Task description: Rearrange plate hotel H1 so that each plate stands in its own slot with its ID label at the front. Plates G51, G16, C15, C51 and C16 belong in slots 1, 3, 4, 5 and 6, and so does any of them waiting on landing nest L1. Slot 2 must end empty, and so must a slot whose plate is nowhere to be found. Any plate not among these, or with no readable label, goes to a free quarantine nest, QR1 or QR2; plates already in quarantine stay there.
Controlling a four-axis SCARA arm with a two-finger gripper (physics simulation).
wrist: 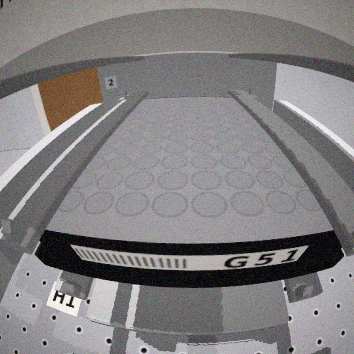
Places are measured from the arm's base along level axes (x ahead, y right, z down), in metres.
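Pixels of known places: gripper, fingertip midpoint: [188,111].
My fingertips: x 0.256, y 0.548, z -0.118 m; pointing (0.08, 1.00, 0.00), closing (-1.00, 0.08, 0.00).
Behind a point stands the place of what it marks.
Plate G51 [200,225] lies level inside hotel H1, its ID label [190,257] facing the front and readable. My gripper [188,111] {y 0.548, x 0.256, z -0.119 m} is shut on plate G51, one finger along each side. The rails of slot 2 [75,167] {y 0.478, x 0.282, z -0.126 m} [295,162] {y 0.485, x 0.221, z -0.125 m} run above the plate's side edges, so the plate is at the height of slot 1. Two lower brackets [75,285] {y 0.453, x 0.281, z -0.101 m} [303,288] show below its front edge; whether it touches them I cannot tell. The back wall of H1 [190,75] {y 0.586, x 0.257, z -0.136 m} carries the slot number 2 tag [111,82] {y 0.581, x 0.318, z -0.136 m}. Nests L1, QR1 and QR2 do not show.
A wide grey body [190,32] spans the top of the view, close above, with no label readable on it. The H1 sign [65,299] {y 0.457, x 0.345, z -0.013 m} lies on the perforated deck [310,332] {y 0.447, x 0.157, z -0.013 m} at the lower left. A brown panel [70,97] stands behind at the left.
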